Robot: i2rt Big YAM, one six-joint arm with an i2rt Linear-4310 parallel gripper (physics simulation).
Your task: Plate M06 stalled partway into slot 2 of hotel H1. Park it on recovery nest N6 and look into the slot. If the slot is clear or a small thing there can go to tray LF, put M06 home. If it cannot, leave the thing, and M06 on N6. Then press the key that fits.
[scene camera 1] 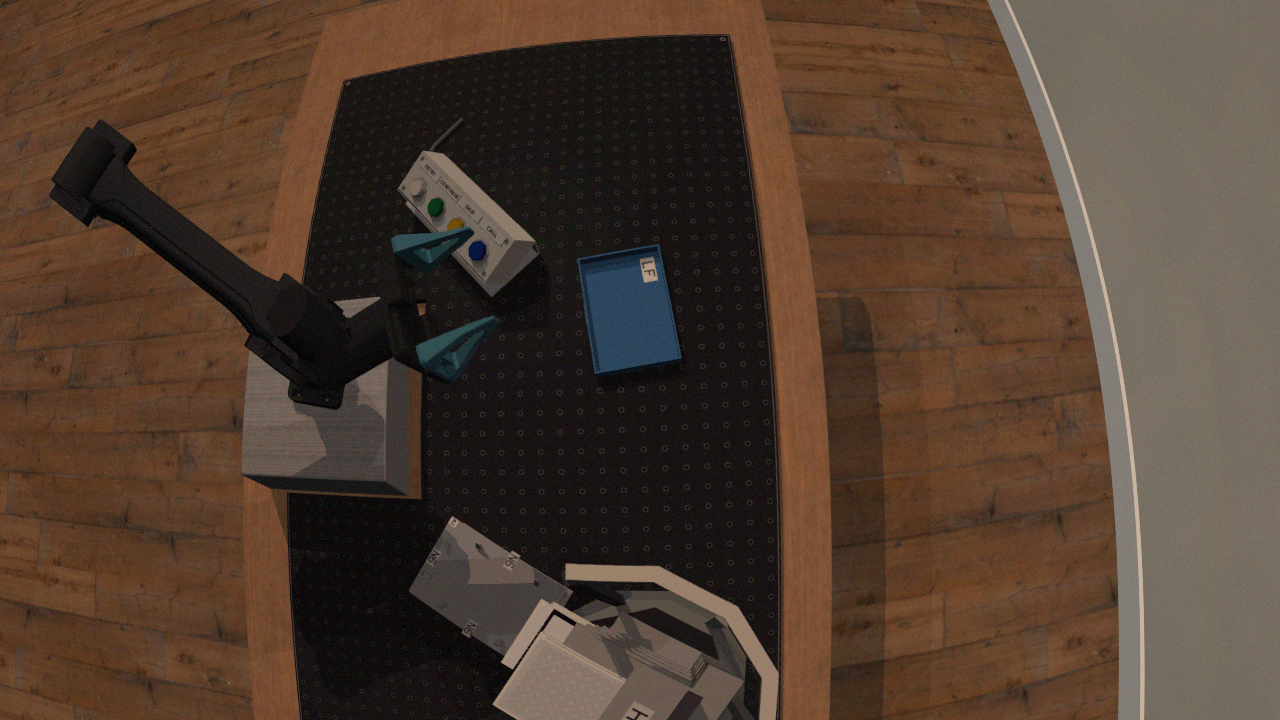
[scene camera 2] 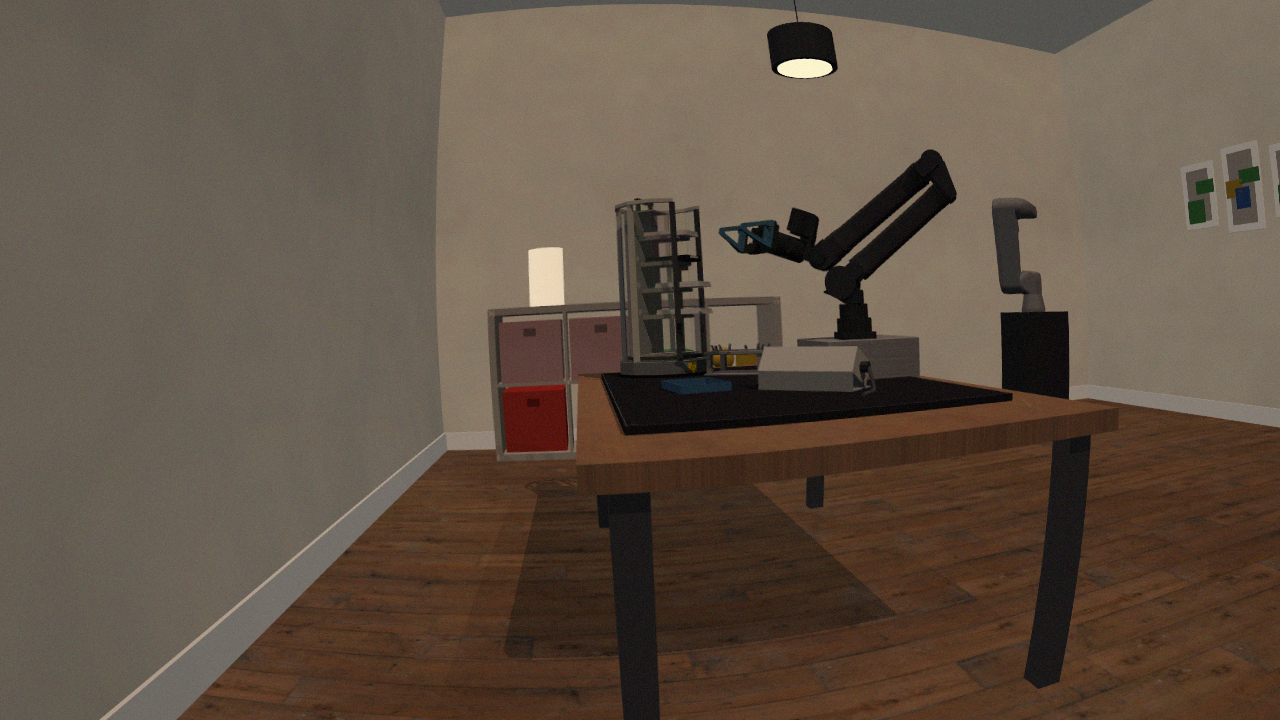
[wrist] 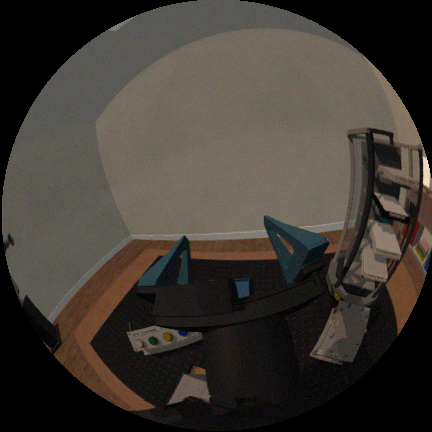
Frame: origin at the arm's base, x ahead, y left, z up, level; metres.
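Seen in the pictures: gripper, fingertip midpoint: (scene camera 1: 483,272) (scene camera 2: 729,228) (wrist: 224,229); arm's base, origin of the base link: (scene camera 2: 855,338).
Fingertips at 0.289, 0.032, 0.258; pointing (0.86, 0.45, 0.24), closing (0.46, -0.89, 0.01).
Pixels of each thing's top centre, then the offset from my fingertips to it, as dx, dy, dz. "spot": a spot on its surface instead.
- key box, middle of its top: (scene camera 1: 455,200) (scene camera 2: 813,346) (wrist: 154,329) -0.145, +0.210, -0.262
- yellow key, middle of its top: (scene camera 1: 454,224) -0.139, +0.177, -0.271
- white key, middle of its top: (scene camera 1: 416,184) -0.217, +0.240, -0.271
- green key, middle of its top: (scene camera 1: 434,203) -0.178, +0.209, -0.271
- blue key, middle of its top: (scene camera 1: 476,247) -0.100, +0.146, -0.271
- Tray LF, middle of its top: (scene camera 1: 627,306) (scene camera 2: 695,381) (wrist: 226,290) +0.095, +0.104, -0.328
- Nest N6, middle of its top: (scene camera 1: 480,590) (scene camera 2: 740,344) (wrist: 351,327) -0.027, -0.282, -0.270
- Hotel H1, middle of its top: (scene camera 2: 658,198) +0.172, -0.373, +0.138
- small yellow thing, surface spot: (scene camera 2: 691,365) (wrist: 336,295) spot: +0.104, -0.269, -0.319
- cable, surface spot: (scene camera 1: 447,132) spot: -0.221, +0.373, -0.339
My gripper (scene camera 1: 485,274) (scene camera 2: 747,234) (wrist: 224,229) is open and empty, raised beside the key box (scene camera 1: 514,259) (scene camera 2: 810,368). In scene camera 1 one finger partly covers the yellow key (scene camera 1: 455,224); the white key (scene camera 1: 418,187), green key (scene camera 1: 435,206) and blue key (scene camera 1: 477,250) show too. Tray LF (scene camera 1: 631,313) (scene camera 2: 696,385) (wrist: 242,288) looks empty. Nest N6 (scene camera 1: 483,582) (wrist: 345,330) carries no plate. Hotel H1 (scene camera 1: 707,595) (scene camera 2: 677,295) (wrist: 370,165) holds several plates. I cannot tell which is M06, and the inside of slot 2 is hidden.
The grey arm pedestal (scene camera 1: 331,456) (scene camera 2: 895,356) stands at the table edge. The tall hotel stands close beside N6. A small yellow thing (scene camera 2: 691,365) (wrist: 337,296) shows low at the hotel's base. A cable (scene camera 1: 447,132) leaves the key box.
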